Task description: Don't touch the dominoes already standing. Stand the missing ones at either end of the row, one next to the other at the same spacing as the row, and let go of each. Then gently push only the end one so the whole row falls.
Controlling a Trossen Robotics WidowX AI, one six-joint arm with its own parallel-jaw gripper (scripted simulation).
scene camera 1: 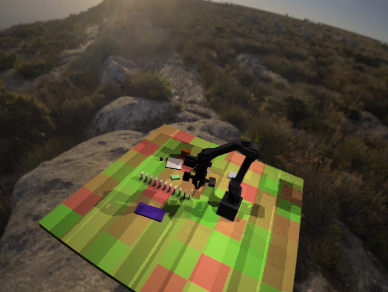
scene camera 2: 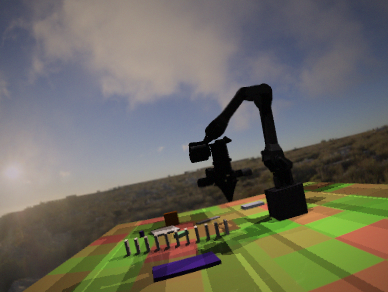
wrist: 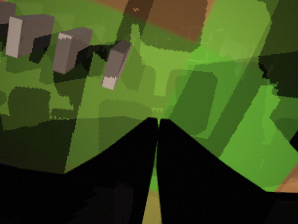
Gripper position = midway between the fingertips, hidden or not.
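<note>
My gripper, at [scene camera 2: 230, 201] and, in the wrist view, at [wrist: 157, 128], is shut and holds nothing. I can also see a domino [wrist: 118, 55], along with a domino [wrist: 71, 47] and a domino [wrist: 32, 32].
</note>
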